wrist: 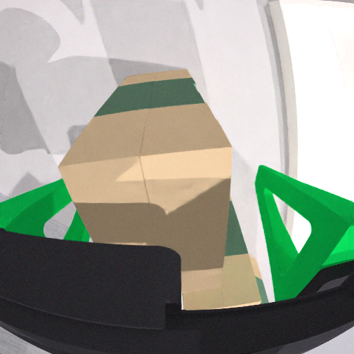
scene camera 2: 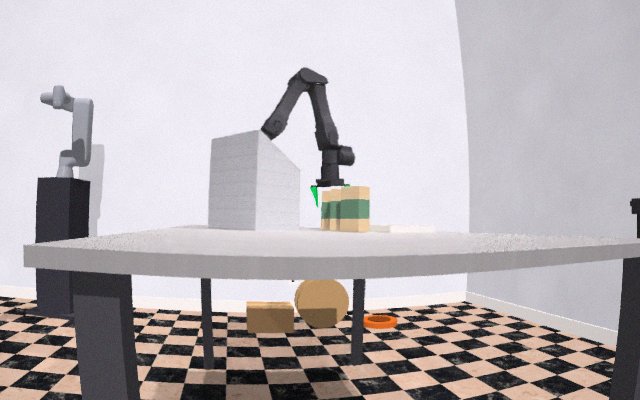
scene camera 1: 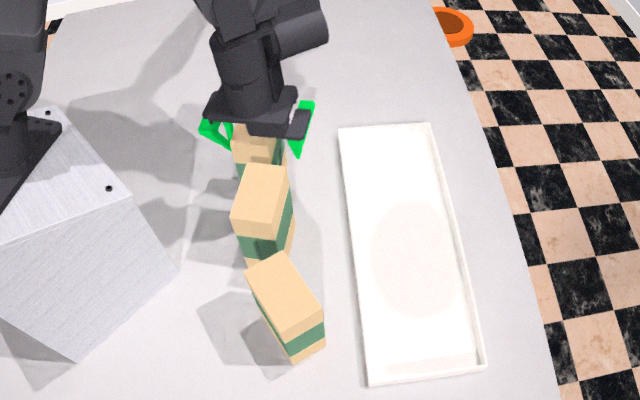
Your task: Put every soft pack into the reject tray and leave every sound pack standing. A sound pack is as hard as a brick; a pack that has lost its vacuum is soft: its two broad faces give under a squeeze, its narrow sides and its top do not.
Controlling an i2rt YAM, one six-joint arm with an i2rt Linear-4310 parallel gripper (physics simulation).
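Pixels of known places: gripper, fingertip midpoint: (scene camera 1: pixel 265 151); arm's base, origin of the base link: (scene camera 2: pixel 255 154) (scene camera 1: pixel 4 167).
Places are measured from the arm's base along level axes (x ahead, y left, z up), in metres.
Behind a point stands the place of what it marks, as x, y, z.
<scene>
Three tan packs with green bands stand upright in a row. The far pack (scene camera 1: pixel 256 148) {0.267, 0.120, -0.114} (wrist: pixel 175 125) is partly covered by the gripper in scene camera 1. The middle pack (scene camera 1: pixel 261 195) {0.285, 0.044, -0.107} (scene camera 2: pixel 334 210) {0.265, 0.011, -0.179} stands in front of it. The near pack (scene camera 1: pixel 284 295) {0.324, -0.077, -0.106} (scene camera 2: pixel 355 209) {0.316, -0.107, -0.178} is turned at an angle. My gripper (scene camera 1: pixel 264 151) {0.267, 0.154, -0.162} (wrist: pixel 176 174) is open, pointing down, with its green fingers on either side of the far pack's upper part. A gap shows beside the right finger in the wrist view. The white reject tray (scene camera 1: pixel 354 250) {0.394, 0.040, -0.225} (scene camera 2: pixel 411 229) {0.488, -0.131, -0.237} (wrist: pixel 291 105) lies right of the row and holds no pack.
A large grey metal block (scene camera 1: pixel 85 260) {0.097, -0.066, -0.085} (scene camera 2: pixel 232 185) {-0.060, -0.087, -0.112} stands left of the row. The table (scene camera 2: pixel 320 265) {0.149, -0.975, -0.254} has its right edge beyond the tray. An orange ring (scene camera 1: pixel 465 37) (scene camera 2: pixel 367 322) lies on the checkered floor. Another arm (scene camera 2: pixel 84 130) stands on a dark pedestal far left in scene camera 2.
</scene>
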